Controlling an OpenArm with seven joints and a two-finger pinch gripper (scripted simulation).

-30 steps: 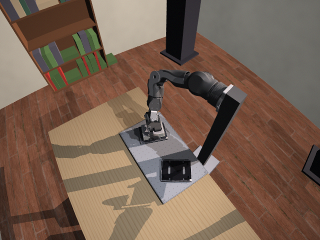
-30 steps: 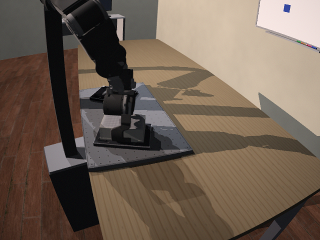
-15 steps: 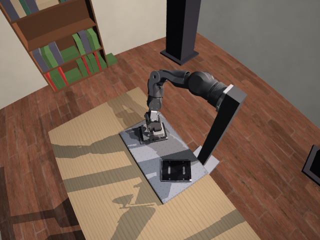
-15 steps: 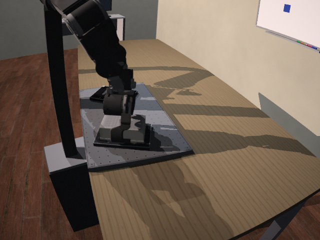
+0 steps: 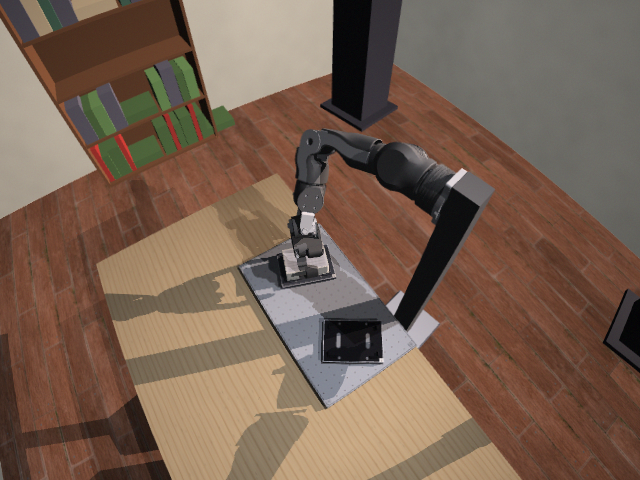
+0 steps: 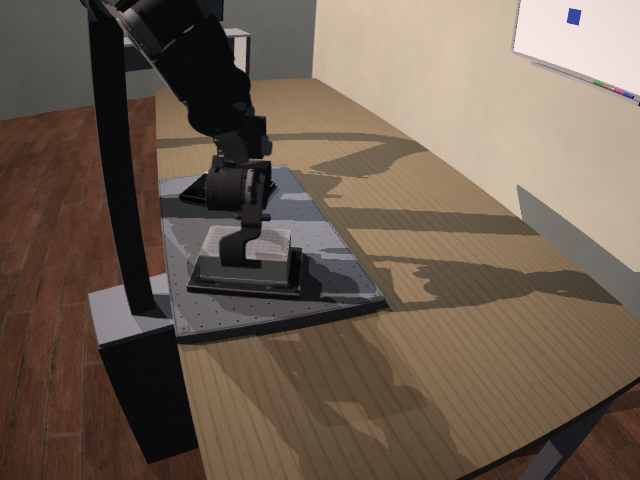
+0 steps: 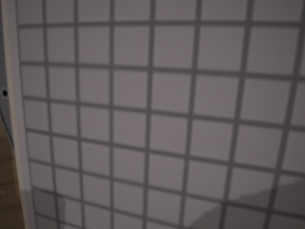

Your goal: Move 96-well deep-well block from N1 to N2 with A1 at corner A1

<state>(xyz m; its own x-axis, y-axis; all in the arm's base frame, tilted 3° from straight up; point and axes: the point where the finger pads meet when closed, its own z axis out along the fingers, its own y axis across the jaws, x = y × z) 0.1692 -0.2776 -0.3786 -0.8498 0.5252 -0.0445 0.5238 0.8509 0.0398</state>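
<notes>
Now: the deep-well block 2 cm below my hand.
</notes>
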